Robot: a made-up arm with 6 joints.
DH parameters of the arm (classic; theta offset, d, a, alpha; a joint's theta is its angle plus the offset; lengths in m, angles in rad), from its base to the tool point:
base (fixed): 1.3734 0 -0.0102 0
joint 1: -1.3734 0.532 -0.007 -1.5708
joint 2: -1.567 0 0.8 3.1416
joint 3: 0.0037 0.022 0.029 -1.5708
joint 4: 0 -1.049 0.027 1.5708
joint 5: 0 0.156 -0.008 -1.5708
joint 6: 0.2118 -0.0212 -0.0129 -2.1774
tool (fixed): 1.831 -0.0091 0 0
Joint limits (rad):
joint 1: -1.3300..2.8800
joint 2: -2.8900..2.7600
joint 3: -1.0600..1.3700
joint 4: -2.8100..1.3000
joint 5: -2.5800..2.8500
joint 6: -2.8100..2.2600
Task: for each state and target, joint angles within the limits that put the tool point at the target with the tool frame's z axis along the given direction. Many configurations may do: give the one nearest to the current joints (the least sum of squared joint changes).
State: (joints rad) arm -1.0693 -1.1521 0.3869 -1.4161 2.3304 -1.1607
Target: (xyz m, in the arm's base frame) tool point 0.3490 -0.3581 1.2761 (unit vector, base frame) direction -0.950 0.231 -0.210
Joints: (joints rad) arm -0.6888 -0.7737 -0.5015 -1.7215 1.7500 -1.6634
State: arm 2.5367 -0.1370 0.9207 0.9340 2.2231 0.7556
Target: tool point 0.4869 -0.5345 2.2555 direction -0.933 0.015 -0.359
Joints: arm 2.2361 -0.4482 1.2849 1.0325 2.5633 -0.1492
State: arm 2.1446 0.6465 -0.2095 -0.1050 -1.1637 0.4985
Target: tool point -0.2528 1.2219 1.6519 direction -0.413 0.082 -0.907
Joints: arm 1.9190 0.3291 0.6054 0.2644 -0.8318 0.5556
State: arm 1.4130 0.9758 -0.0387 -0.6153 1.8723 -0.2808
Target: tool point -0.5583 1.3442 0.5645 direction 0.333 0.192 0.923
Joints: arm 2.0239 0.7477 0.3215 -1.4208 1.7820 -0.5122
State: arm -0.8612 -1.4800 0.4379 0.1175 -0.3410 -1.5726
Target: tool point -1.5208 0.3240 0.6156 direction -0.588 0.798 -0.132
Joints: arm -0.3210 -2.2262 0.2815 0.2867 -0.0057 -1.2980
